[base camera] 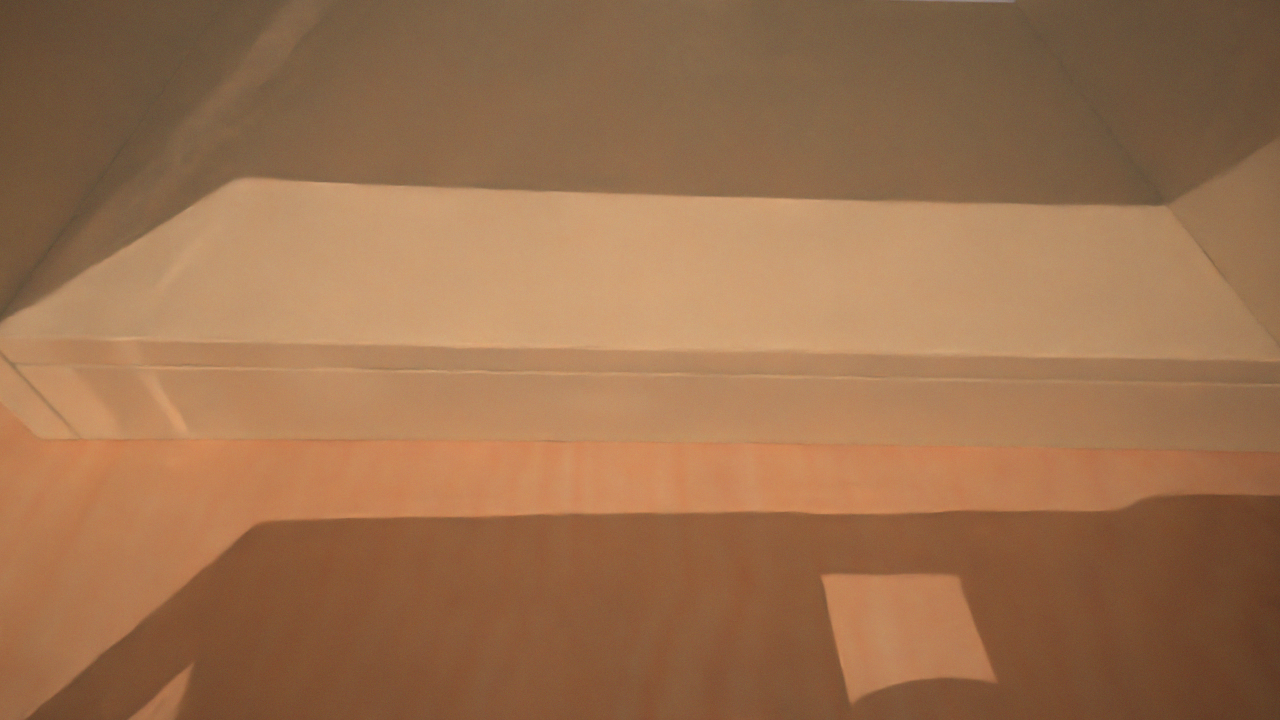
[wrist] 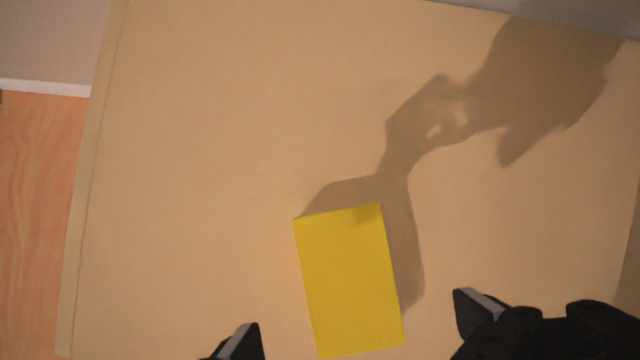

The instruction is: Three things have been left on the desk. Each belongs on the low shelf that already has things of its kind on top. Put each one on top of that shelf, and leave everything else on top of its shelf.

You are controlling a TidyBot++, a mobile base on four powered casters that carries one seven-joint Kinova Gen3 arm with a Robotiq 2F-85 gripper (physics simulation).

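Places are measured from the arm's base along level axes (x ahead, y left, z up), in millimetres.
Where they show: gripper, fingertip midpoint: point(wrist: 358, 328).
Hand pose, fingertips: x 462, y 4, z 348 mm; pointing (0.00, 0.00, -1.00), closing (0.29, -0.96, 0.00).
Note:
After its pixels a point has its place.
A yellow rectangular block point(wrist: 350, 282) {x 461, y 3, z 258 mm} lies on a tan, flat top point(wrist: 200, 125) {x 564, y 142, z 213 mm} in the wrist view. My gripper point(wrist: 358, 328) {x 462, y 4, z 348 mm} is open above the block, with one fingertip to each side of it in the picture and nothing held. The fingertips are apart from the block. The base camera view looks closely into a tan piece of furniture point(base camera: 671, 277) {x 380, y -53, z -318 mm} with a low bottom board and side and back panels. The frames do not show whether the tan top belongs to the desk or to a low shelf.
In the wrist view the tan top ends at a left edge, with wood floor point(wrist: 40, 200) {x 401, y 869, z -397 mm} and a white baseboard point(wrist: 45, 87) {x 718, y 839, z -318 mm} beyond it. A grey surface borders its upper right edge. The arm's shadow falls across the top. Wood floor point(base camera: 537, 479) {x 310, y 16, z -397 mm} lies in front of the furniture.

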